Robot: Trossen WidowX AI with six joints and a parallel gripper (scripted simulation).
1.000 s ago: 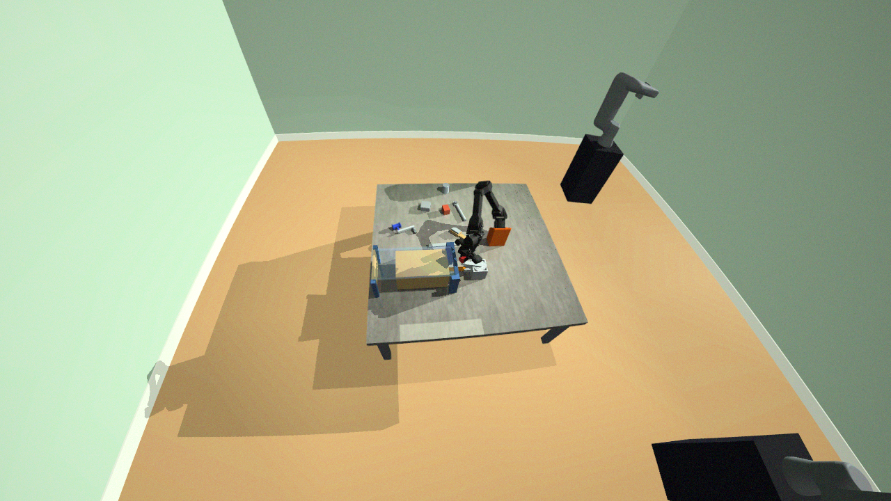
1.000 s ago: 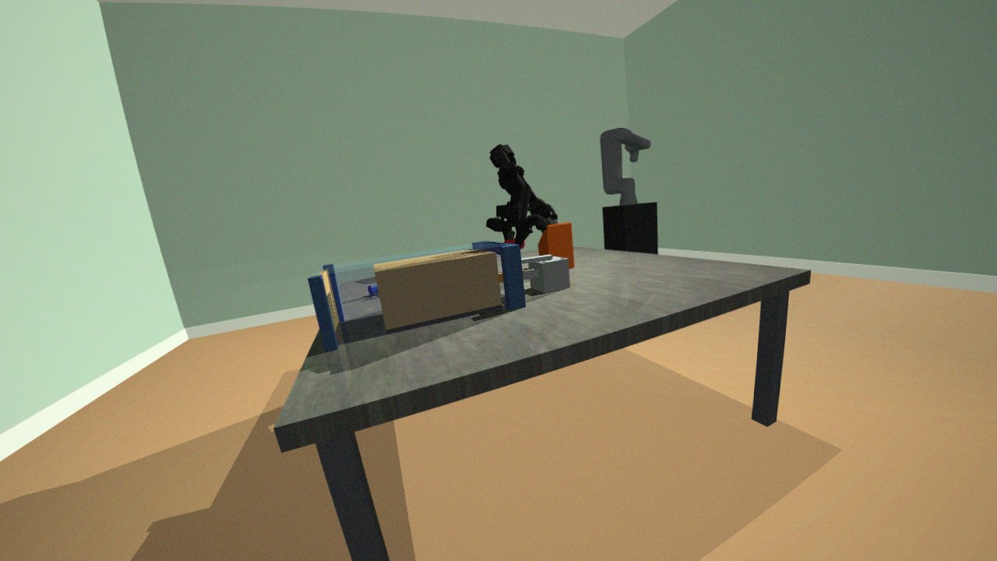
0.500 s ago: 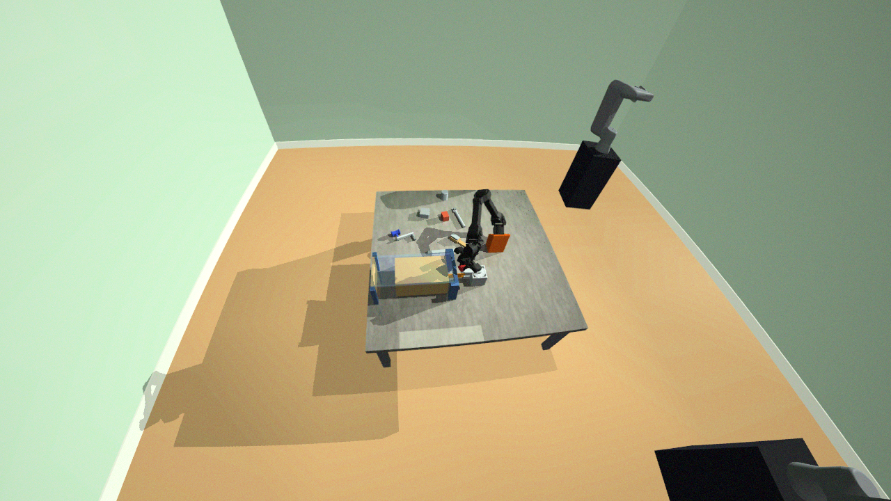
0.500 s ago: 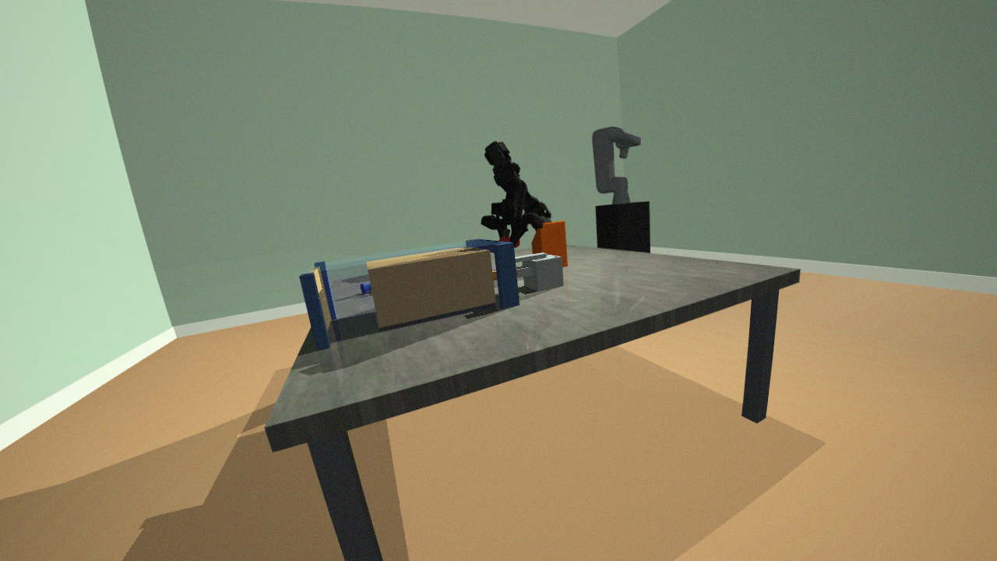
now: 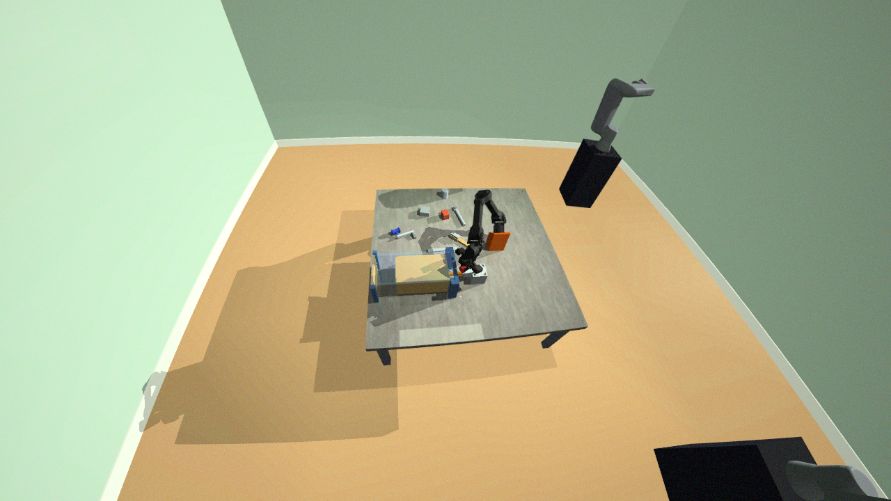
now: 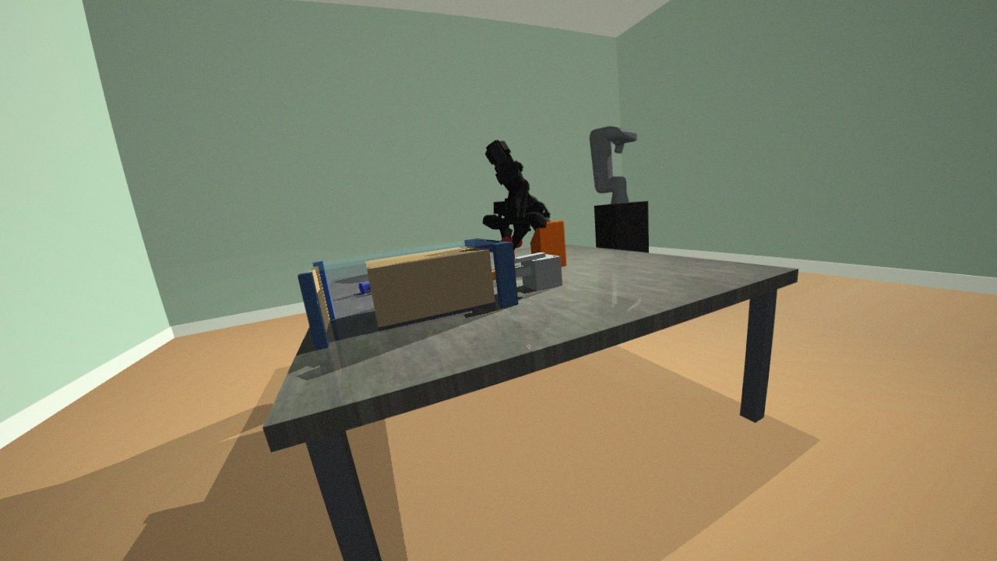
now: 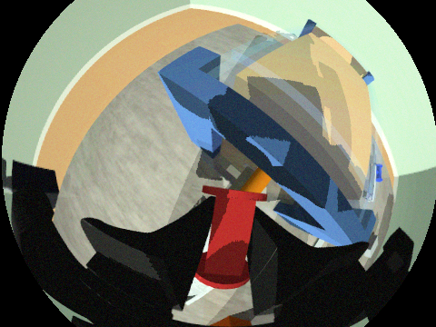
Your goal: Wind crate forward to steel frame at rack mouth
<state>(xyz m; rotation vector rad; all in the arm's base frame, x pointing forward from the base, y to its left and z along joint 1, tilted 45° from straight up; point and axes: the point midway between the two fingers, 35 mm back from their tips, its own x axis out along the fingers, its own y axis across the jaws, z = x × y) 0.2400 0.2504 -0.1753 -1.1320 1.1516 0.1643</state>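
Right now the grey winch is 120 mm behind my gripper tip, 100 mm below it and 50 mm to the right of it. Also, from my gripper tip: tan-handled tool (340 mm to the right, 110 mm below, 10 mm behind); then red knob (10 mm to the right, 10 mm behind); then grey bar (250 mm to the right, 130 mm below, 110 mm ahead).
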